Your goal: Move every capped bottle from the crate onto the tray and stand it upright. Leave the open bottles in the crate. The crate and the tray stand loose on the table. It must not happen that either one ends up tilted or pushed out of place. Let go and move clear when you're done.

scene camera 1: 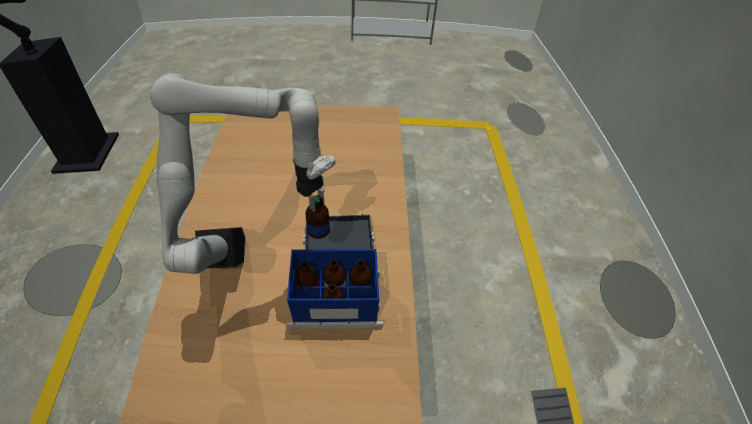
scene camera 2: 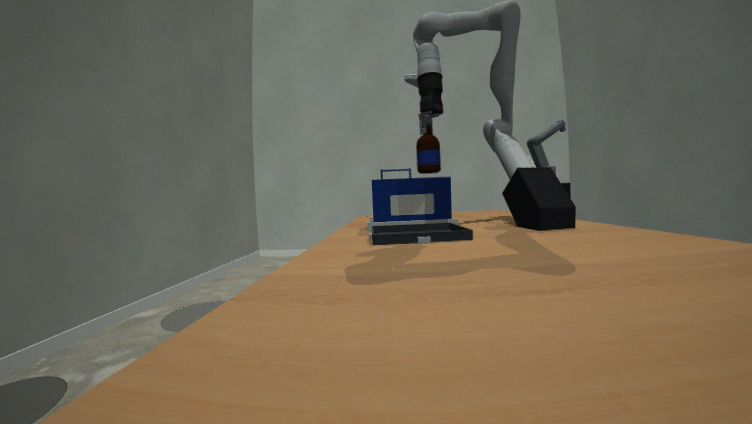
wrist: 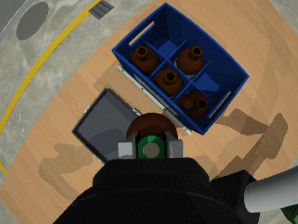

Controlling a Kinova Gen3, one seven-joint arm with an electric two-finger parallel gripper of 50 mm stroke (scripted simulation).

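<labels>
Crate: visible in the wrist view, in scene camera 1 and in scene camera 2 (408,199). Dark grey tray: visible in the wrist view, in scene camera 1 and in scene camera 2 (439,232). On the tray, (wrist: 105,123) and (scene camera 1: 352,238) are the same spot. On the crate, (scene camera 1: 302,313) and (wrist: 223,74) are likewise one and the same spot.
</labels>
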